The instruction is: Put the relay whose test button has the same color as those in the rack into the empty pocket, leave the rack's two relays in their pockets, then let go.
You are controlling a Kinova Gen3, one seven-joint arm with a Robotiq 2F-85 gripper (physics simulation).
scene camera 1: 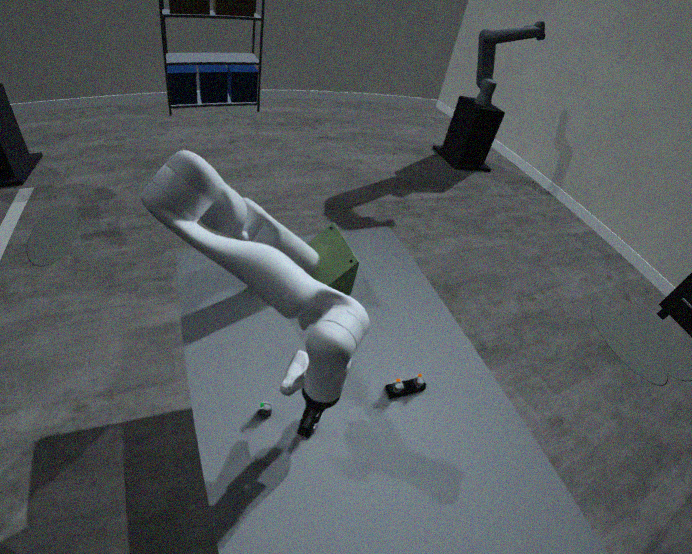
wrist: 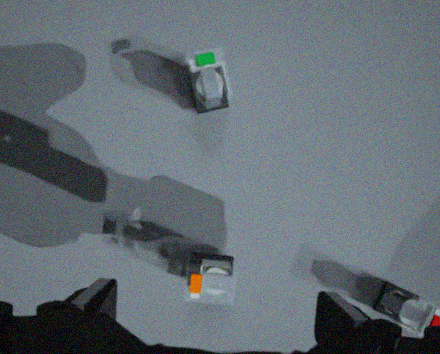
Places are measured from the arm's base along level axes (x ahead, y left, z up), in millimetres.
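Pixels of known places: gripper, fingertip midpoint: (scene camera 1: 314, 413) (wrist: 216, 309); arm's base, link origin: (scene camera 1: 308, 263).
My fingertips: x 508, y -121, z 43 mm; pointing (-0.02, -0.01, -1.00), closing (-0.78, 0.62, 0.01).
For each thing: its top centre in the pictures, then the offset to it from my fingertips. Level surfaces: height alone.
- black rack, top centre: (scene camera 1: 407, 384) dy +272, dx -41, dz -65 mm
- loose relay with an orange test button, top centre: (wrist: 210, 285) dy +0, dx +3, dz -44 mm
- green-button relay, top centre: (wrist: 208, 72) (scene camera 1: 265, 405) dy -97, dx -62, dz -44 mm
- red-button relay, top centre: (wrist: 425, 320) dy +93, dx -87, dz -44 mm
- grey table, surface height: dz -88 mm
The black rack (scene camera 1: 408, 389) lies on the table, right of my gripper in the scene view, with two orange-button relays, one at each end and a gap between them. A loose relay with an orange test button (wrist: 212, 282) stands upright in the lower middle of the wrist view. A green-button relay (scene camera 1: 264, 410) (wrist: 210, 87) stands apart from it. A red-button relay (wrist: 406, 308) is at the lower right of the wrist view, beside the right finger. My gripper (scene camera 1: 306, 431) (wrist: 216, 309) is open and empty, above the table, with the orange-button relay between the finger directions in the wrist view.
The grey table (scene camera 1: 438, 438) carries these things. A green block (scene camera 1: 337, 253) stands behind the arm. Farther off are a shelf unit (scene camera 1: 213, 58) and another robot arm on a black pedestal (scene camera 1: 470, 132). Arm shadows fall around the relays.
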